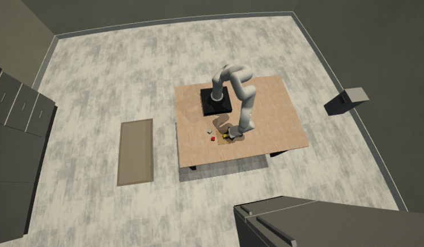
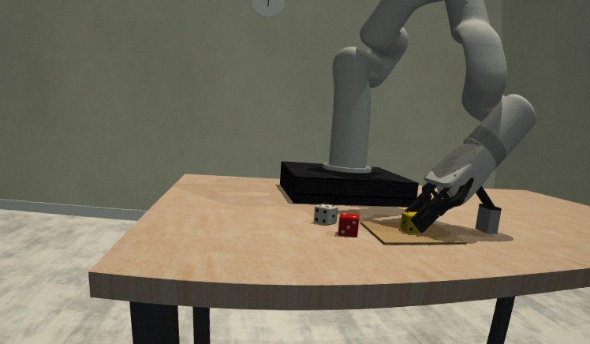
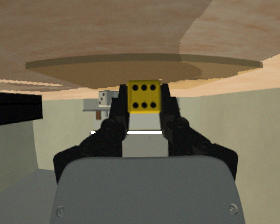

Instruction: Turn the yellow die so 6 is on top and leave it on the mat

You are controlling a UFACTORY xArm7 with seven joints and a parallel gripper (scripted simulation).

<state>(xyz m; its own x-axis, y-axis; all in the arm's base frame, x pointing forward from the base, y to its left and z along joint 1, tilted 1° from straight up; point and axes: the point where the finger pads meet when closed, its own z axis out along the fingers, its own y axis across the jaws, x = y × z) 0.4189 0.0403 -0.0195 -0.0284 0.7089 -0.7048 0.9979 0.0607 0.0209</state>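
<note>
The tan mat is 1 cm to the right of my hand and 3 cm below it. The rest, counted from my hand: white die 6 cm behind, 15 cm to the right, 2 cm below; yellow die 1 cm to the right, 1 cm below; red die 1 cm ahead, 12 cm to the right, 2 cm below.
</note>
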